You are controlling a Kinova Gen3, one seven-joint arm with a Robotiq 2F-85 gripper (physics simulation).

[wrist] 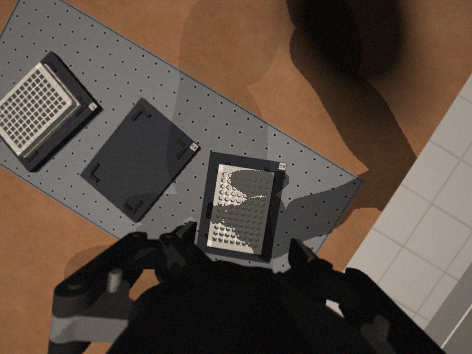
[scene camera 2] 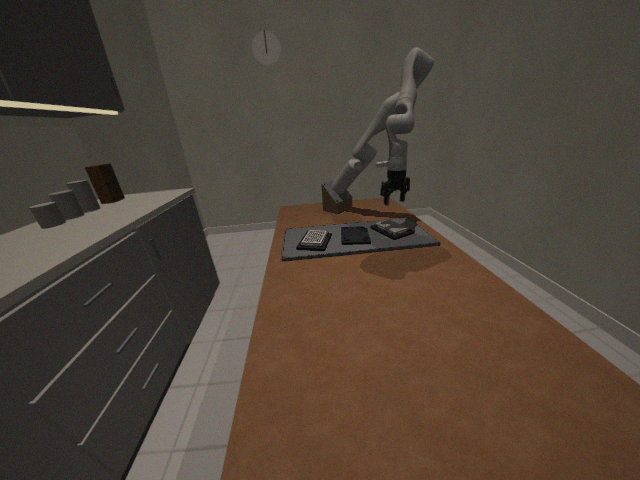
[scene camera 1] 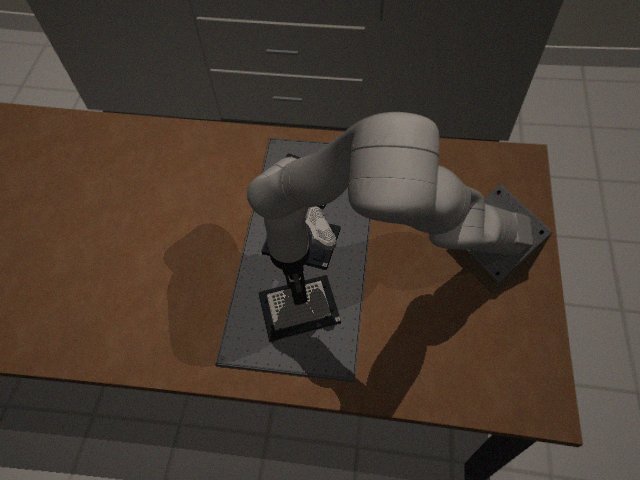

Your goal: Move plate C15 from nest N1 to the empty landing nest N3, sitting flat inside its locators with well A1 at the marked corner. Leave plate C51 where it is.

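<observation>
A pale well plate (scene camera 1: 305, 314) (scene camera 2: 397, 228) (wrist: 240, 210) lies in a dark nest (scene camera 1: 305, 327) (wrist: 250, 163), partly in shadow. A second pale well plate (scene camera 2: 314, 237) (wrist: 36, 107) sits in the far-end nest, mostly hidden by the arm in scene camera 1. Between them is an empty dark nest (scene camera 2: 355, 235) (wrist: 140, 160) with corner locators and a small white tag at one corner. I cannot read any plate or nest labels. My gripper (scene camera 1: 298, 300) (scene camera 2: 394, 201) (wrist: 242, 240) is open and empty, pointing down above the shadowed plate, clear of it, with fingertips towards its lower end in the wrist view.
The nests stand on a grey perforated board (scene camera 1: 237, 330) (scene camera 2: 299, 255) (wrist: 150, 75) on the brown table (scene camera 1: 129, 310) (scene camera 2: 392, 361). The arm base (scene camera 1: 516, 232) (scene camera 2: 336, 198) is at one end of the table. Grey cabinets (scene camera 1: 155, 62) (scene camera 2: 129, 330) stand alongside. Arm shadows cross the board.
</observation>
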